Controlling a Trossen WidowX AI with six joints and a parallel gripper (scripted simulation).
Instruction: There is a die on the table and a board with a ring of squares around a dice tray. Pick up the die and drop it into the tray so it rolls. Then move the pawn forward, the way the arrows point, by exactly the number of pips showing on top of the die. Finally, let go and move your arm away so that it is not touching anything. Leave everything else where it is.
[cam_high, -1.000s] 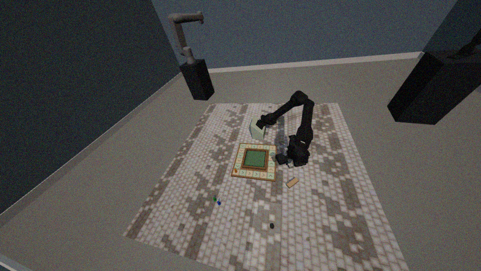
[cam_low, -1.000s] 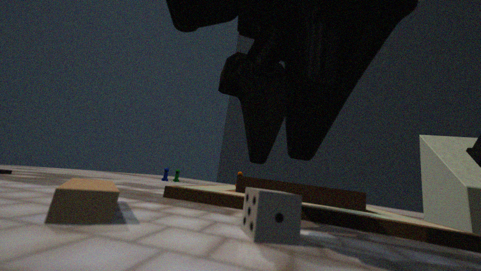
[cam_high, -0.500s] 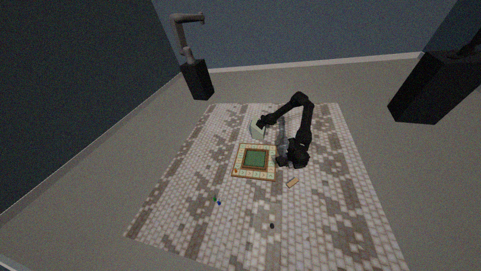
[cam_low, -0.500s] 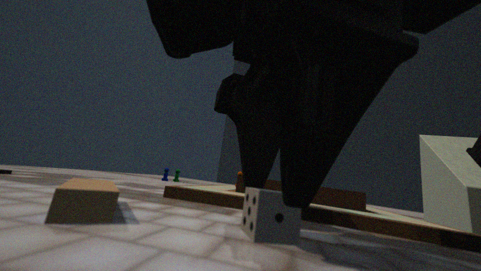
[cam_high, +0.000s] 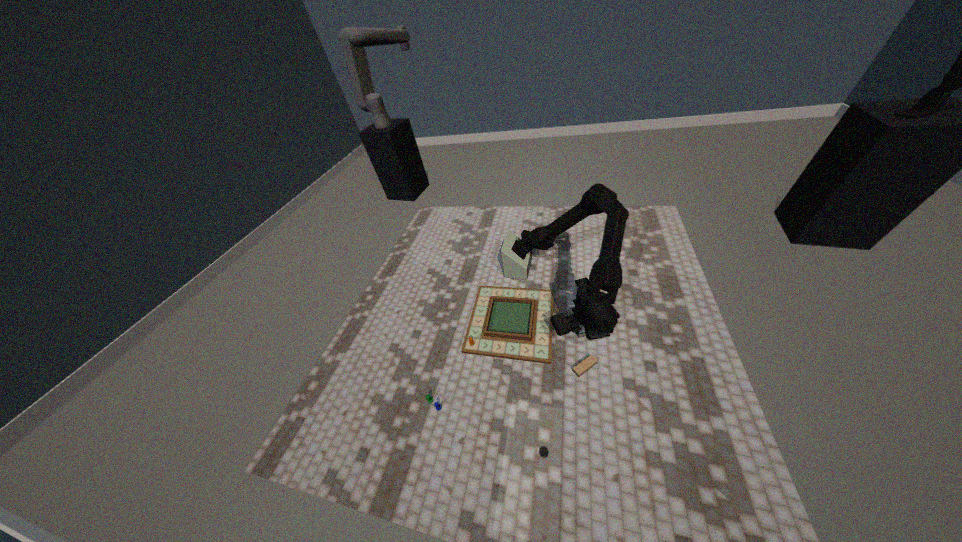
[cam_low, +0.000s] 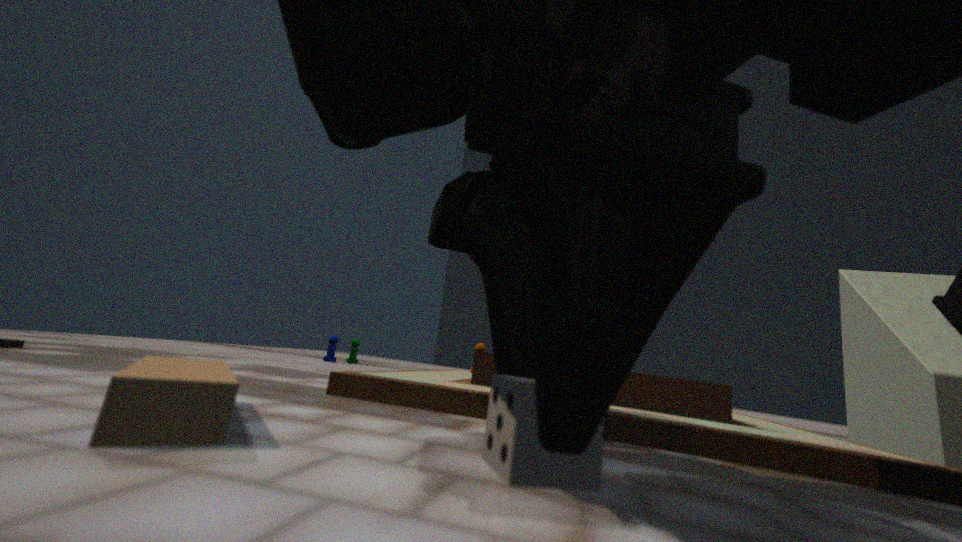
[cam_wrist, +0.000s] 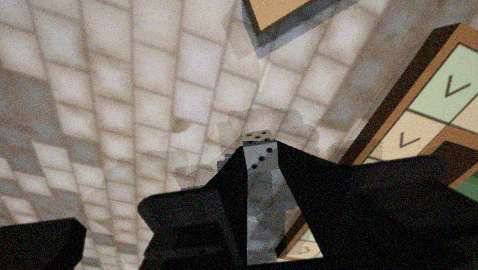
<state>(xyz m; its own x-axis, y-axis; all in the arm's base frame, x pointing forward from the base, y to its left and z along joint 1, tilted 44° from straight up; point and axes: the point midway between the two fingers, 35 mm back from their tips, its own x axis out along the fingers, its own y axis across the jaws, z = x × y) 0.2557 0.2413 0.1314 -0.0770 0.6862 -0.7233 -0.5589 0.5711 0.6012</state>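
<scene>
The orange pawn lies 13 cm ahead of my gripper tip, 33 cm to the right of it and 2 cm above it. From my gripper tip the other things lie so: small wooden block: 11 cm ahead, 2 cm to the left; white die: right at my gripper tip; green dice tray: 1 cm ahead, 23 cm to the right.
</scene>
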